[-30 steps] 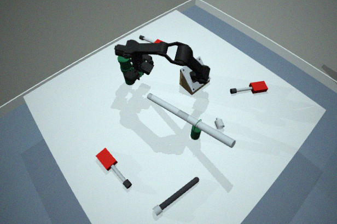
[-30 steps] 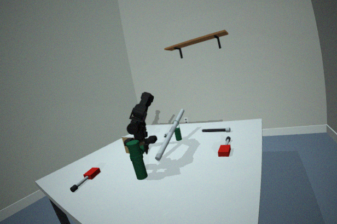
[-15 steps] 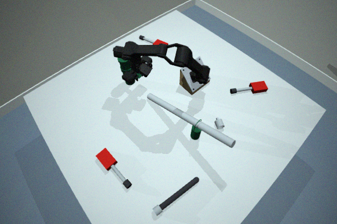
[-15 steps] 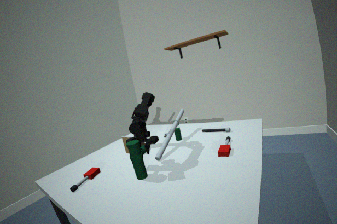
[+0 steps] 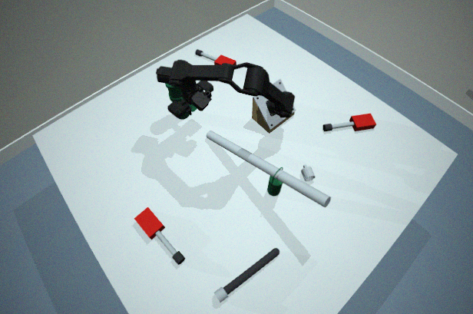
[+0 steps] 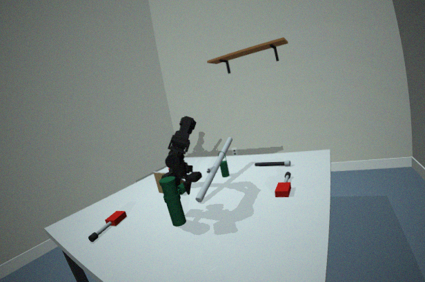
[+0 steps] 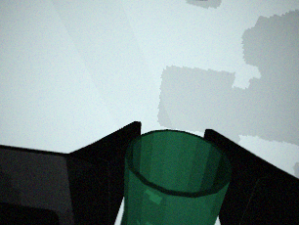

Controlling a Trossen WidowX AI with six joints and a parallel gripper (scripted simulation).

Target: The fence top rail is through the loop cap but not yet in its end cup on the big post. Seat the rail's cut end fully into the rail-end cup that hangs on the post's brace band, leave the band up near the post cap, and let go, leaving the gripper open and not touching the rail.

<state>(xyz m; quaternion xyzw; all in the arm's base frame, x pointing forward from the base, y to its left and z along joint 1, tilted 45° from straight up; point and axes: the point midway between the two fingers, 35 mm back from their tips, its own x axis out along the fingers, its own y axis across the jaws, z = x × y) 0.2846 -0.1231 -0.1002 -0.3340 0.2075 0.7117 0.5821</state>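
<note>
Now: the green rail-end cup 1 cm ahead of my gripper tip, 2 cm to the right of it and 3 cm above it. Round my gripper tip: small grey fitting: 22 cm behind, 43 cm to the left, 7 cm below; small green post: 8 cm behind, 42 cm to the left, 1 cm above.
</note>
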